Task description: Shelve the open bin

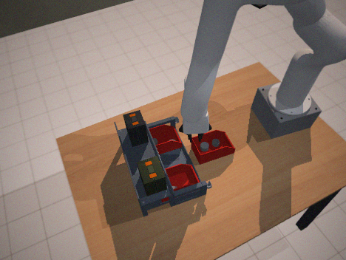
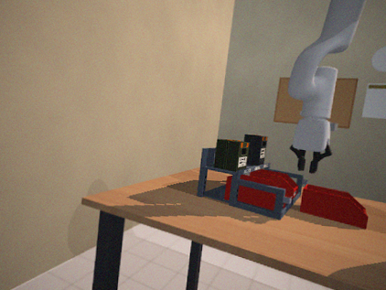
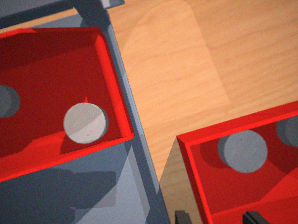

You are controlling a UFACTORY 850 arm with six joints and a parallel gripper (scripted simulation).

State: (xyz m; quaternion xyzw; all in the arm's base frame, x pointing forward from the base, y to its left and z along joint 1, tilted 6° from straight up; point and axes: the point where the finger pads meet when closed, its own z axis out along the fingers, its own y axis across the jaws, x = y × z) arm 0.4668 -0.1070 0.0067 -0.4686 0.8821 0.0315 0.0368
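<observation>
Right now my hand is 120 mm above the grey disc, 100 mm to the left of it and 50 mm short of it. Round my hand: blue-grey shelf (150 mm ahead, 80 mm below, 40 mm to the right).
</observation>
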